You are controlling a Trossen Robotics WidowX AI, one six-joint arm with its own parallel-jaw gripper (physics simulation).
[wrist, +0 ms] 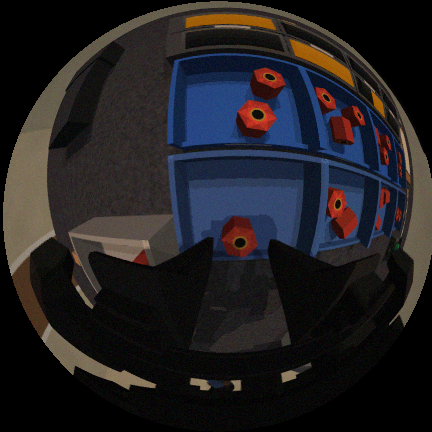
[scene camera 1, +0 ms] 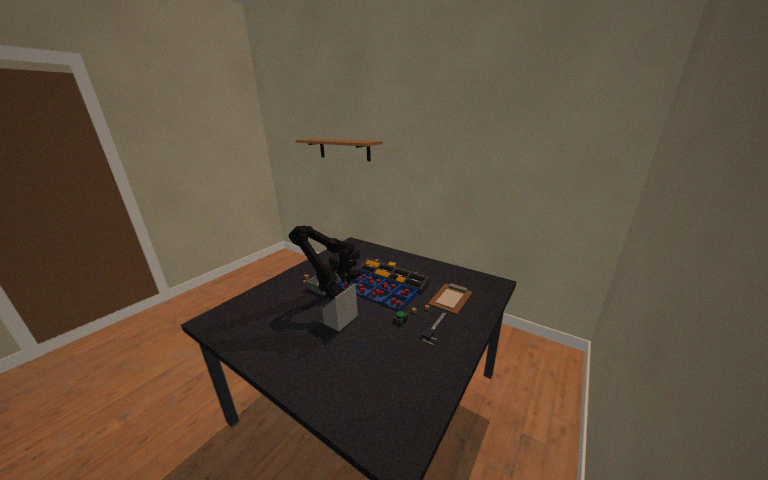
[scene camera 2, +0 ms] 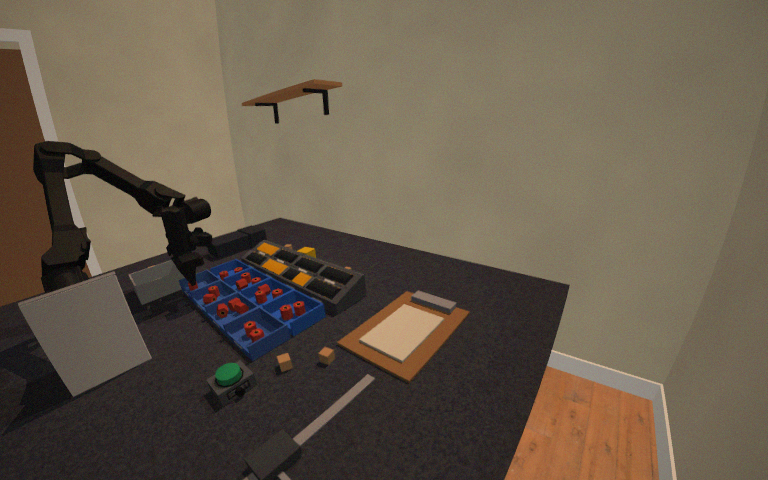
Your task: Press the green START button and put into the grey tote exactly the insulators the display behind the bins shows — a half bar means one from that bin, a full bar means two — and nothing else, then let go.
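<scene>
My gripper is partly open and empty, low at the near left blue bin. In the wrist view its fingertips flank the near side of that bin's lone red insulator; the height gap is unclear. The other blue bins hold red insulators. The grey tote is left of the bins; part of a red insulator shows in it. The display shows full bars at back-row first and front-row second, a half bar at front-row third. The green START button is right of the bins.
A white panel stands near the arm base. A clipboard, small wooden cubes and a hammer lie to the right. A yellow block is behind the display. A dark block lies at the back left.
</scene>
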